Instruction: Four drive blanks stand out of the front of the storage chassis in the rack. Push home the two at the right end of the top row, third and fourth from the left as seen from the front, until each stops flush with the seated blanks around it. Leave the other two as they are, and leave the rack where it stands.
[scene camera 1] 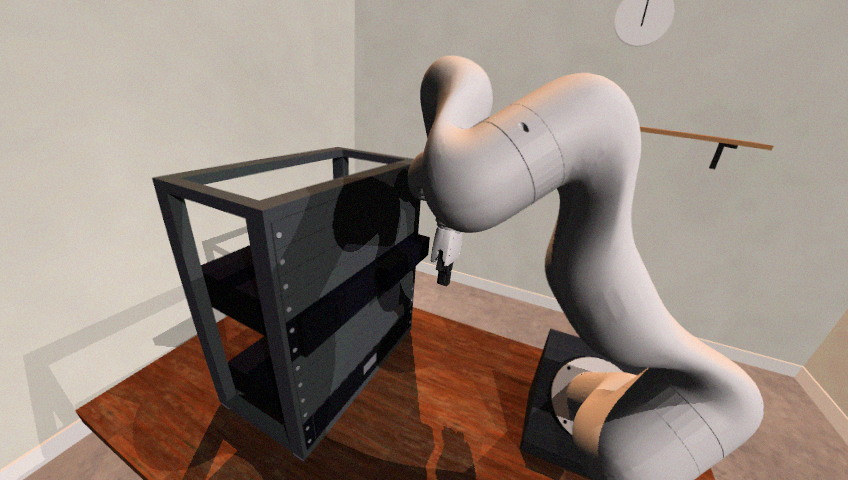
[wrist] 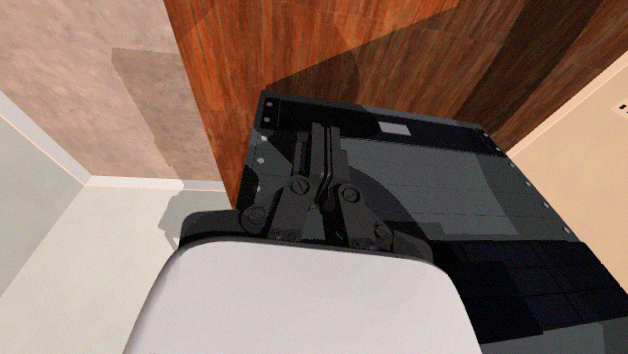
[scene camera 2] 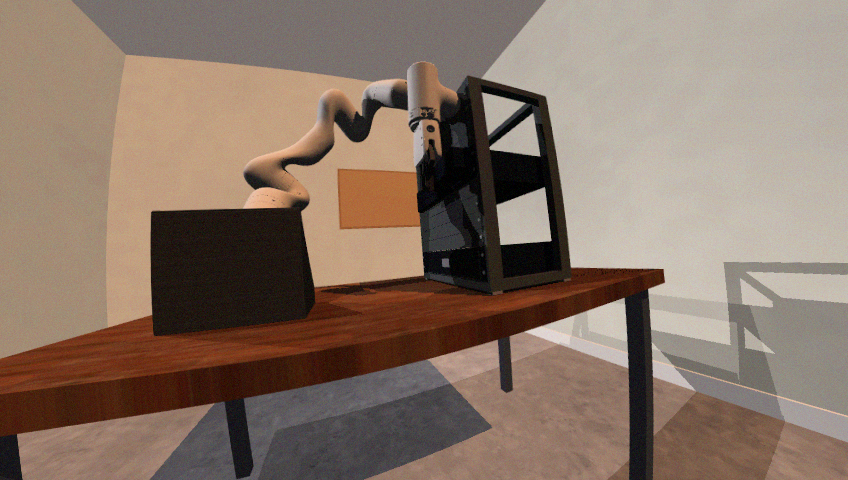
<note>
In view: my gripper (scene camera 2: 427,191) and a rack (scene camera 1: 328,278).
The rack shows as well in the wrist view (wrist: 521,272) and in scene camera 2 (scene camera 2: 470,180). My gripper is seen too in scene camera 1 (scene camera 1: 443,283) and in the wrist view (wrist: 319,142).
</note>
